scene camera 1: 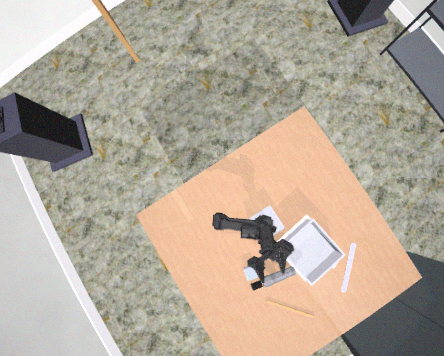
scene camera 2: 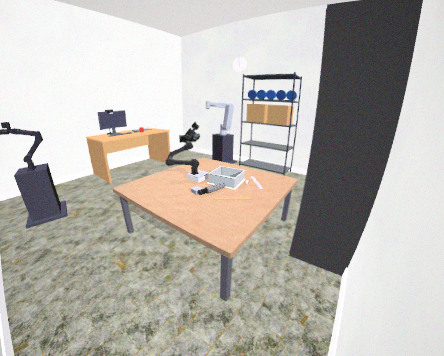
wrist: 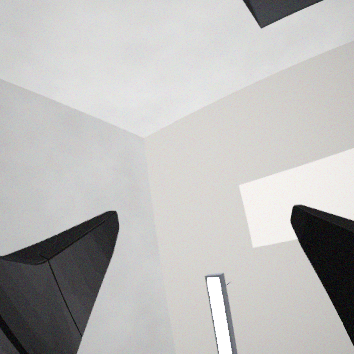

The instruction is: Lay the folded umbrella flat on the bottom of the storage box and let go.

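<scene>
The folded umbrella, grey with a black end, lies on the table beside the storage box, outside it. The storage box is light grey and open-topped, and its visible bottom is bare. My gripper is open with nothing between its fingers. It is raised high above the table. In the first scene view its fingers overlap the umbrella and hide part of it. Neither umbrella nor box shows in the wrist view, which faces walls and ceiling.
A light blue block sits by the umbrella's black end. A white strip lies beyond the box. A thin yellow stick lies on the table. The arm's white base stands near the box.
</scene>
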